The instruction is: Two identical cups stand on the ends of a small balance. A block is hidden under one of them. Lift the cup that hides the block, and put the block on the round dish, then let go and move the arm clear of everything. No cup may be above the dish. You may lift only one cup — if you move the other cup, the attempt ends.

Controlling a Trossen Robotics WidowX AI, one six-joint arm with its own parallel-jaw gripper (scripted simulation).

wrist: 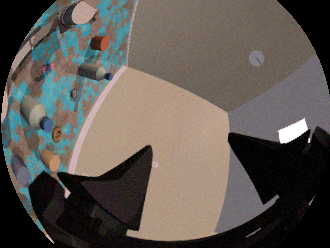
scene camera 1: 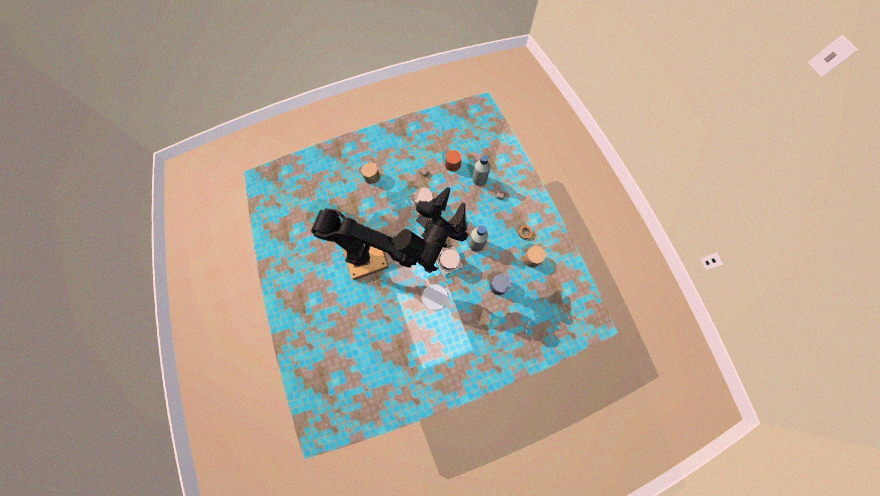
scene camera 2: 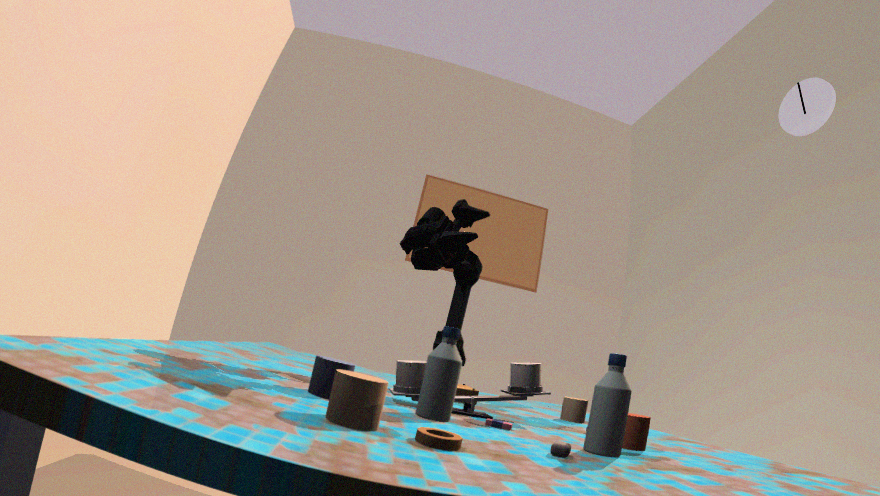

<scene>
The gripper (scene camera 2: pixel 483 224) is open and holds nothing. Further things: a dark blue cylinder (scene camera 2: pixel 322 377), a red cylinder (scene camera 2: pixel 637 429), a tan cylinder (scene camera 2: pixel 356 401) and a small balance (scene camera 2: pixel 517 393).
The gripper is seen too in the wrist view (wrist: pixel 191 143) and in scene camera 1 (scene camera 1: pixel 456 195).
</scene>
